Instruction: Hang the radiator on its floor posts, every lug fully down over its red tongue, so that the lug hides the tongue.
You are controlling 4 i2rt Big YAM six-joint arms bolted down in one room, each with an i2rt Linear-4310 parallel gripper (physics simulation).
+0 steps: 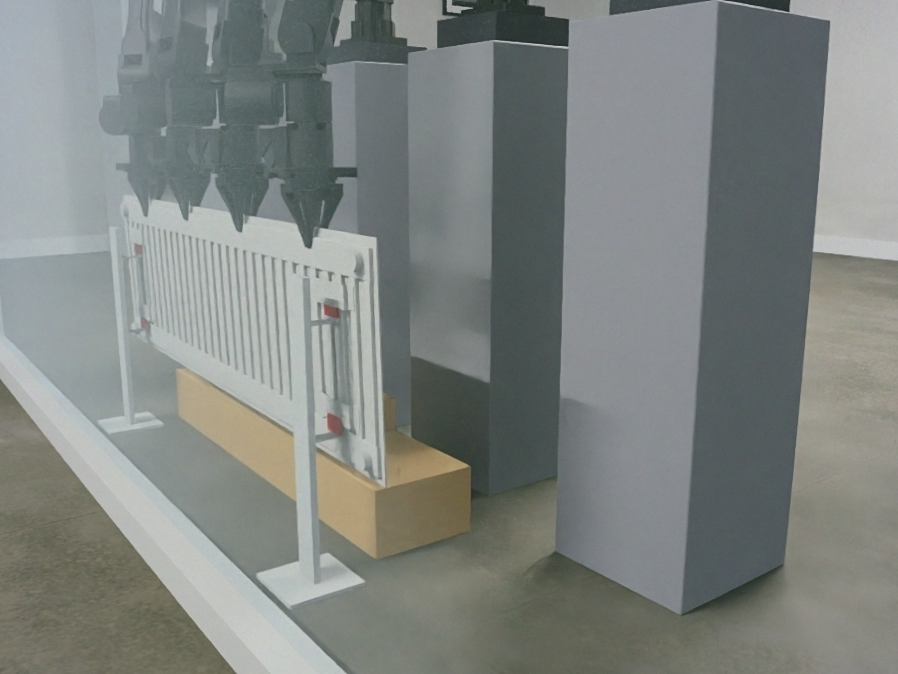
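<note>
The white slatted radiator (pixel 253 257) is upright behind the near white floor post (pixel 306 435) and the far post (pixel 124 326). On the near post, the upper red tongue (pixel 331 310) and lower red tongue (pixel 334 422) show uncovered. At the far post, the upper red tongue (pixel 138 248) and lower red tongue (pixel 145 324) show too. Along the radiator's top edge, from left to right, are the leftmost gripper (pixel 145 210), a second gripper (pixel 186 214), a third gripper (pixel 240 226) and the rightmost gripper (pixel 309 243). Their tips overlap the top edge; their grip cannot be made out.
A long tan block (pixel 424 500) lies under the radiator; contact between them is unclear. Tall grey pedestals (pixel 631 290) (pixel 449 217) (pixel 382 181) stand behind and to the right. A white rail (pixel 145 536) runs along the floor in front of the posts.
</note>
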